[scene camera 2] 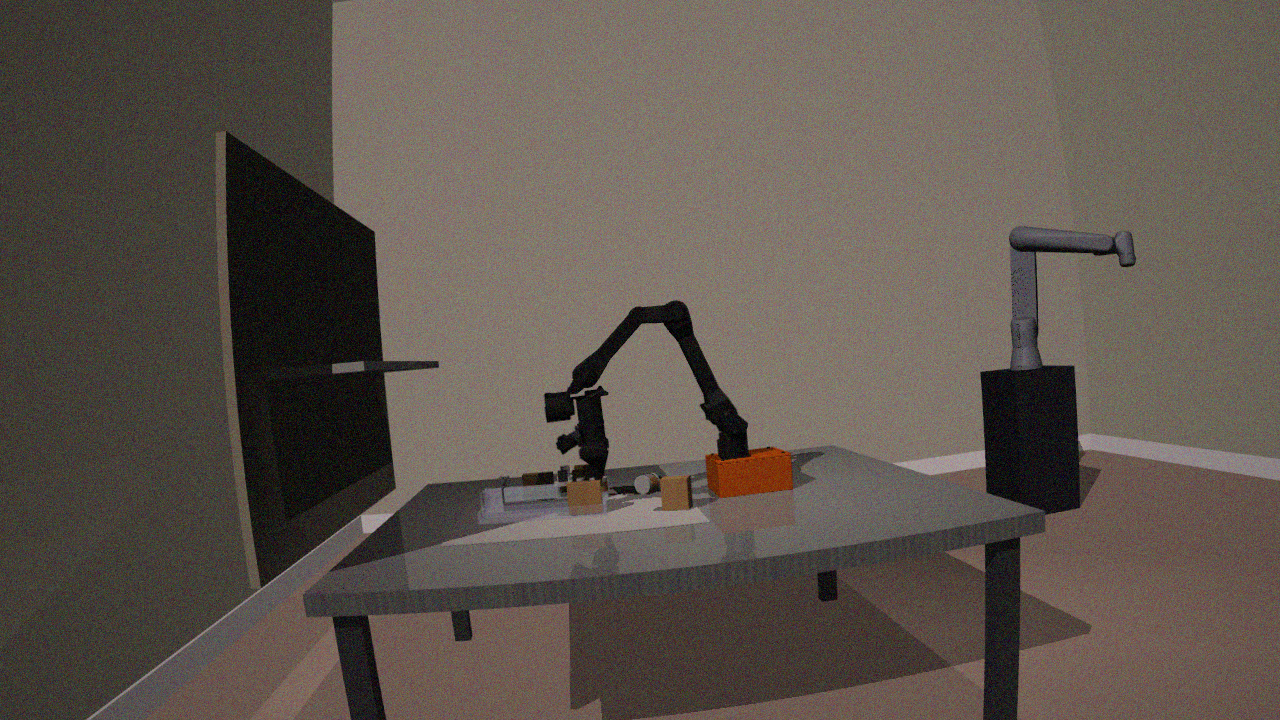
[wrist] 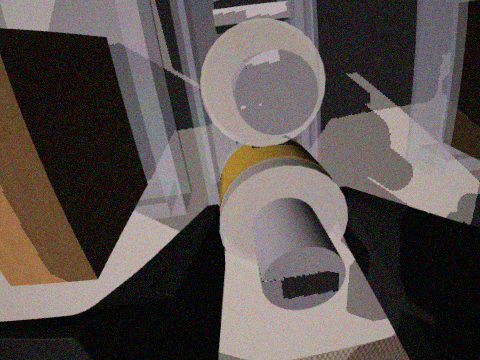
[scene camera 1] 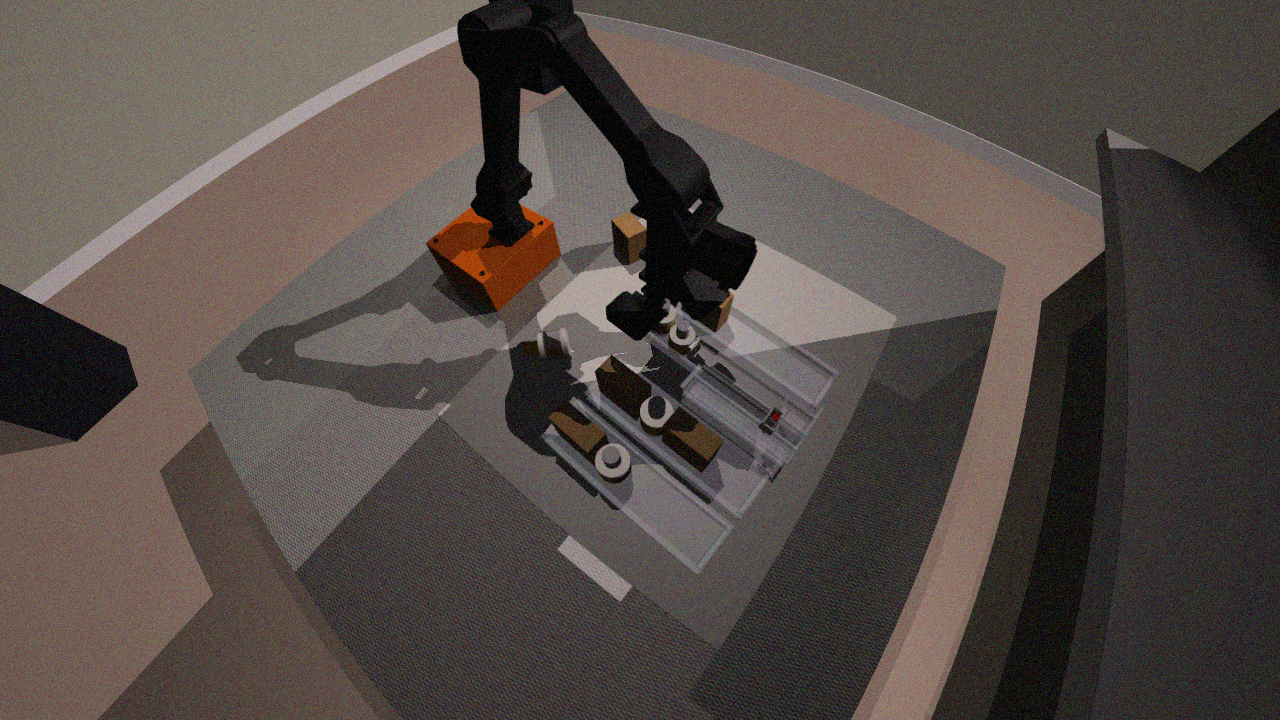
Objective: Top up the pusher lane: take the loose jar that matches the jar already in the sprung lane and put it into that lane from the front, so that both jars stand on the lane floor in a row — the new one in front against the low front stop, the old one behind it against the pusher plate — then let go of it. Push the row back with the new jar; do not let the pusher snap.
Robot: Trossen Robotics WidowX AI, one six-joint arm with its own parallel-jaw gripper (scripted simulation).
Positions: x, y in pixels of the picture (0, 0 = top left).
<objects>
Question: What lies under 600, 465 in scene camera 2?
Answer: My gripper.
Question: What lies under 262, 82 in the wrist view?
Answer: A jar.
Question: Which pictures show my gripper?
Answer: Scene camera 2, the wrist view and scene camera 1: all of them.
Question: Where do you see a jar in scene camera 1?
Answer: At 552, 344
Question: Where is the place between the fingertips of my gripper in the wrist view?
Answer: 277, 207
</objects>
